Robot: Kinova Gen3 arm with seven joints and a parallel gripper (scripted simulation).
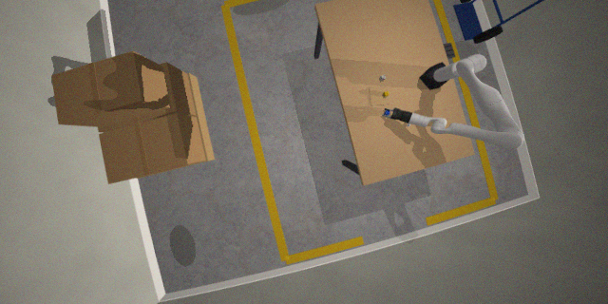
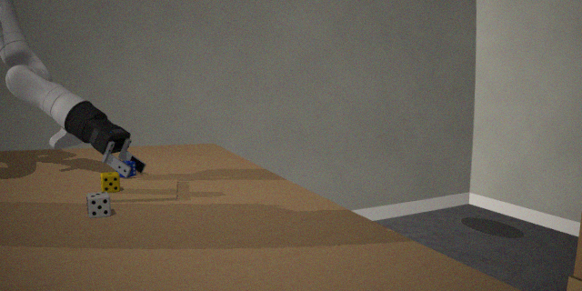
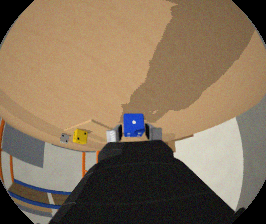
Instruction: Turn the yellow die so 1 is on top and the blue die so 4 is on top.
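Now: hand 1 cm to the right of the blue die, 1 cm past it and 1 cm above it. From my hand the other things lie so: white die 27 cm to the right, 3 cm behind, 1 cm below; tan mat 13 cm to the right, 2 cm below, 2 cm ahead; yellow die 14 cm to the right, 3 cm behind.
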